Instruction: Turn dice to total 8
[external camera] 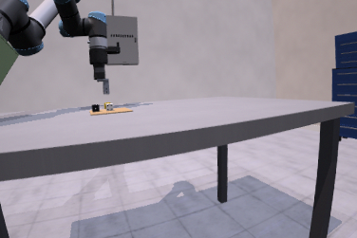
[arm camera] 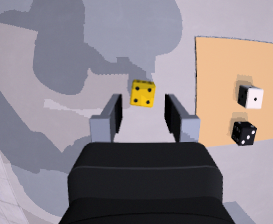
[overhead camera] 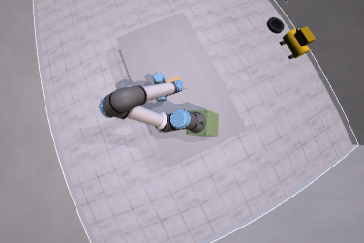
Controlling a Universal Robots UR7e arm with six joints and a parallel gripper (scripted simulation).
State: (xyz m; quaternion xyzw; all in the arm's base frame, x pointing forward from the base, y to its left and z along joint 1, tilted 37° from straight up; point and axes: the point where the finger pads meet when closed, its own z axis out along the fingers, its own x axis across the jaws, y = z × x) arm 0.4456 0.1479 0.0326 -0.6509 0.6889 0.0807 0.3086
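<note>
My hand is 7 cm above the yellow die. Round my hand: mat: 1 cm ahead, 13 cm to the right, 8 cm below; white die: 1 cm ahead, 13 cm to the right, 6 cm below.
</note>
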